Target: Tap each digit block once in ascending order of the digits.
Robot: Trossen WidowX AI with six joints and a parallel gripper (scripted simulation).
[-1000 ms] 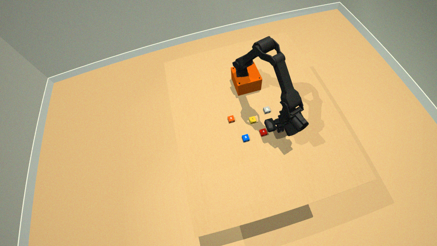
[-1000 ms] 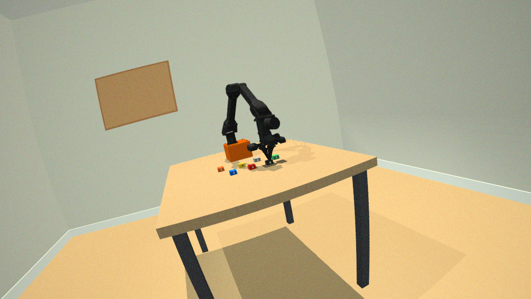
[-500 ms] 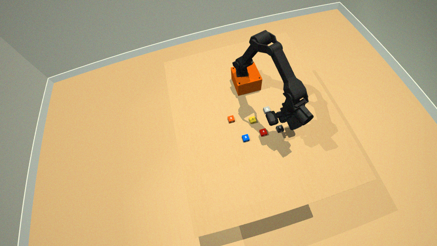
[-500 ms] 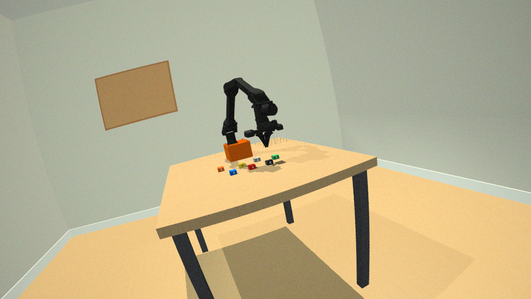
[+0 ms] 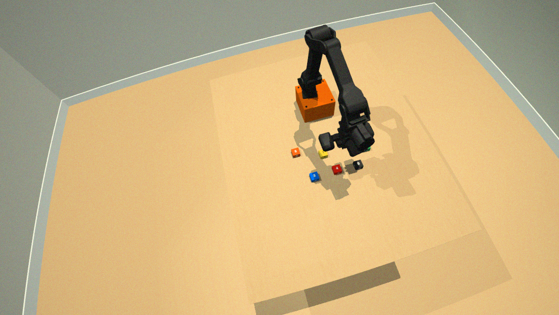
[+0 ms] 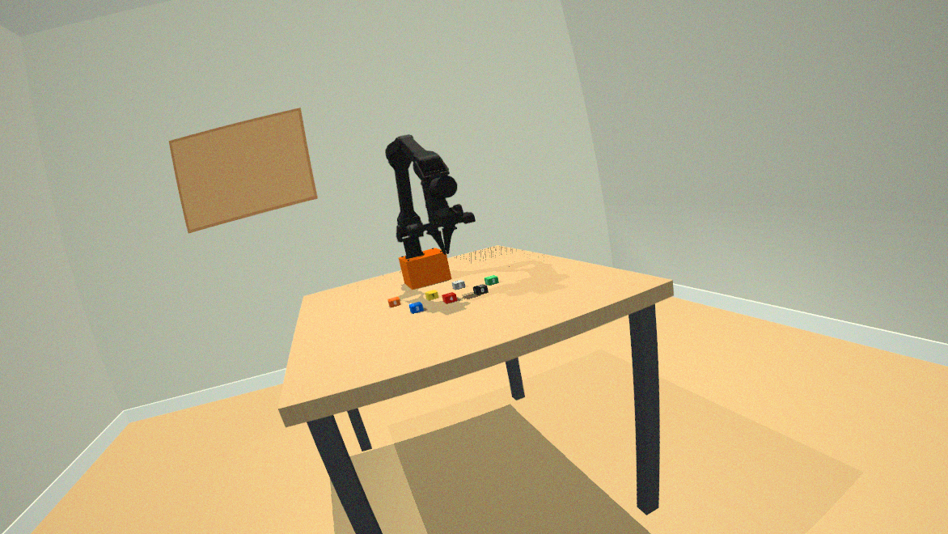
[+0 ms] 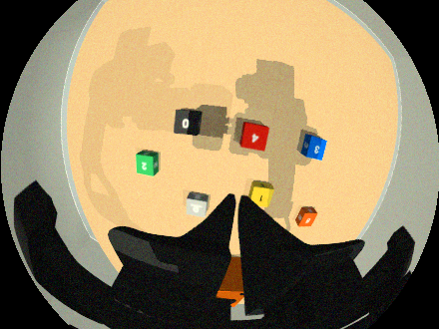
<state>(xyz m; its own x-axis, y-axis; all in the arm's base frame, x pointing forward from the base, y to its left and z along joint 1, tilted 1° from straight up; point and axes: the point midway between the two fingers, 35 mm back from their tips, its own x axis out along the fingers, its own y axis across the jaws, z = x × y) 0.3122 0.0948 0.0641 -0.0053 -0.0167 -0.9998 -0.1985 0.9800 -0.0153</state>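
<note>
Now: the yellow block 110 mm below my gripper tip, 60 mm to the right of it and 50 mm behind it. Also, from my gripper tip: red block 110 mm below, 30 mm ahead, 20 mm to the right; grey block 110 mm below, 100 mm behind, 20 mm to the left; black block 110 mm below, 70 mm to the left, 20 mm ahead.
</note>
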